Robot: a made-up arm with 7 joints. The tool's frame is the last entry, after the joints.
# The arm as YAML. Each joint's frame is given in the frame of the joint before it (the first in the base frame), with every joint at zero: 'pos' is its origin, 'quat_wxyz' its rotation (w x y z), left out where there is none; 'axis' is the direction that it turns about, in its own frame. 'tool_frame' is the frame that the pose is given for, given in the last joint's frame.
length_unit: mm
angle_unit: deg
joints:
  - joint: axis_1
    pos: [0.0, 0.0, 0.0]
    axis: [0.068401, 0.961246, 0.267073]
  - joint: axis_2
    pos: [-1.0, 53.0, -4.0]
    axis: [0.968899, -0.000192, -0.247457]
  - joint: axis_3
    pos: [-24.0, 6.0, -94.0]
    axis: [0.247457, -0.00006, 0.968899]
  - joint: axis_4
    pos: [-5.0, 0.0, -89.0]
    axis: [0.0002, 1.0, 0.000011]
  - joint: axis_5
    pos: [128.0, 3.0, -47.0]
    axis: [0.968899, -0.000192, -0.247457]
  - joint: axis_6
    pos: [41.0, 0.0, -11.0]
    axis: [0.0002, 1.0, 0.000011]
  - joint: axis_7
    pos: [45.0, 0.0, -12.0]
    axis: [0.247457, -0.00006, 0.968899]
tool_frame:
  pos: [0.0, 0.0, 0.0]
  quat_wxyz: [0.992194, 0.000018, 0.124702, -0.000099]
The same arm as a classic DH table. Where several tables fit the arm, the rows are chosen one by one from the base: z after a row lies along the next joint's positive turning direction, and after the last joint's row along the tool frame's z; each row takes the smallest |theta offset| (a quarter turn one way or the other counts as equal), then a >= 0, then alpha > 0; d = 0 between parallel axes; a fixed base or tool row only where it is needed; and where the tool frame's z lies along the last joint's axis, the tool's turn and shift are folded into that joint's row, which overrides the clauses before.
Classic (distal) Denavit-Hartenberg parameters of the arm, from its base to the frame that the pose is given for. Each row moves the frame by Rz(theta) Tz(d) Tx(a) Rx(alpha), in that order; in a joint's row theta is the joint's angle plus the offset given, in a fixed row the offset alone. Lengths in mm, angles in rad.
base (fixed): d 0  theta offset -0.071  a 0  alpha -1.3004
axis_1: d 49.8  theta offset -1.3111  a -18.6  alpha -1.5708
axis_2: d 0  theta offset 1.2915  a -6  alpha 1.5708
axis_3: d -184.5  theta offset 1.5708  a 17.2  alpha -1.5708
axis_4: d 3  theta offset 1.5708  a 13.9  alpha 1.5708
axis_5: d 178.1  theta offset 0  a 0.5  alpha -1.5708
axis_6: d 0  theta offset -1.5708  a 46.6  alpha 1.5708
axis_7: d -0.5  theta offset 0  a 0  alpha 0

